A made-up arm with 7 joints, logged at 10 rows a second.
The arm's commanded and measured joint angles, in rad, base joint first. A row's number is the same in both.
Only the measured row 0 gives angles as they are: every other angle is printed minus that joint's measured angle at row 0.
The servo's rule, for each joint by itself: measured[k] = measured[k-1] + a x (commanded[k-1-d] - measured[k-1]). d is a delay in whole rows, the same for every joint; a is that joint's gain. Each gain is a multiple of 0.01, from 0.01 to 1. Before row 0 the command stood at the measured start. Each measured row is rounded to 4 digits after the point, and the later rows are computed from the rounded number. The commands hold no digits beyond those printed.
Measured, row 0:
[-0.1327, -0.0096, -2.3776, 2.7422, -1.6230, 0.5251, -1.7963]
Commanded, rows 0 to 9:
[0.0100, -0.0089, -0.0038, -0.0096, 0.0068, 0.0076, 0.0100]
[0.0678, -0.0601, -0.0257, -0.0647, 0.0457, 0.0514, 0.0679]
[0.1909, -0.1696, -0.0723, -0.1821, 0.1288, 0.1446, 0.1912]
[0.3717, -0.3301, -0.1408, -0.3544, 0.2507, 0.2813, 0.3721]
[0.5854, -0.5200, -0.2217, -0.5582, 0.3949, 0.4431, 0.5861]
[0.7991, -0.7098, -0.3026, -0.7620, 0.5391, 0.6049, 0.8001]
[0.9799, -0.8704, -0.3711, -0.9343, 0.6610, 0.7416, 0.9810]
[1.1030, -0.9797, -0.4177, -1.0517, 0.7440, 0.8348, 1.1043]
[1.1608, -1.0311, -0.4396, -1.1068, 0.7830, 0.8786, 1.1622]
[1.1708, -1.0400, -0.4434, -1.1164, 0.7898, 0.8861, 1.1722]
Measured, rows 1 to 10:
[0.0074, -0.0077, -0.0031, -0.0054, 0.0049, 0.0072, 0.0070]
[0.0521, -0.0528, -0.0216, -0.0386, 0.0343, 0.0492, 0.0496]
[0.1548, -0.1532, -0.0632, -0.1190, 0.1023, 0.1398, 0.1487]
[0.3153, -0.3053, -0.1268, -0.2508, 0.2091, 0.2742, 0.3051]
[0.5152, -0.4899, -0.2046, -0.4229, 0.3429, 0.4347, 0.5018]
[0.7253, -0.6790, -0.2850, -0.6128, 0.4842, 0.5964, 0.7106]
[0.9137, -0.8436, -0.3556, -0.7928, 0.6115, 0.7343, 0.8999]
[1.0538, -0.9606, -0.4065, -0.9378, 0.7069, 0.8298, 1.0430]
[1.1330, -1.0212, -0.4336, -1.0324, 0.7617, 0.8762, 1.1264]
[1.1610, -1.0374, -0.4416, -1.0794, 0.7819, 0.8856, 1.1585]
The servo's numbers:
d 0
a 0.74 0.86 0.82 0.56 0.72 0.95 0.70

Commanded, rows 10 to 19:
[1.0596, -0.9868, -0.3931, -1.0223, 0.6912, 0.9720, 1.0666]
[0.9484, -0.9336, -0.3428, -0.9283, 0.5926, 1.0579, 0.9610]
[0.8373, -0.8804, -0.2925, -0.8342, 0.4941, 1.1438, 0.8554]
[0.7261, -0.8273, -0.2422, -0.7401, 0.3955, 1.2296, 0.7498]
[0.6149, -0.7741, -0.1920, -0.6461, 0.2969, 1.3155, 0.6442]
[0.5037, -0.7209, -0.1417, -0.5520, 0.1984, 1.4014, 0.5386]
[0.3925, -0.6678, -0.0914, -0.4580, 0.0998, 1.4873, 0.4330]
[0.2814, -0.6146, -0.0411, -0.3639, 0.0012, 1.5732, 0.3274]
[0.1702, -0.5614, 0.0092, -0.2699, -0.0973, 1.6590, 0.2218]
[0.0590, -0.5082, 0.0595, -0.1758, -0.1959, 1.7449, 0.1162]
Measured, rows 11 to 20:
[1.0860, -0.9939, -0.4018, -1.0474, 0.7166, 0.9677, 1.0942]
[0.9842, -0.9420, -0.3534, -0.9807, 0.6273, 1.0534, 1.0010]
[0.8755, -0.8890, -0.3035, -0.8987, 0.5314, 1.1393, 0.8991]
[0.7649, -0.8359, -0.2532, -0.8099, 0.4336, 1.2251, 0.7946]
[0.6539, -0.7828, -0.2030, -0.7182, 0.3352, 1.3110, 0.6893]
[0.5428, -0.7296, -0.1527, -0.6251, 0.2367, 1.3969, 0.5838]
[0.4316, -0.6765, -0.1024, -0.5315, 0.1381, 1.4828, 0.4782]
[0.3205, -0.6233, -0.0521, -0.4376, 0.0395, 1.5687, 0.3726]
[0.2093, -0.5701, -0.0018, -0.3437, -0.0590, 1.6545, 0.2670]
[0.0981, -0.5169, 0.0485, -0.2497, -0.1576, 1.7404, 0.1614]

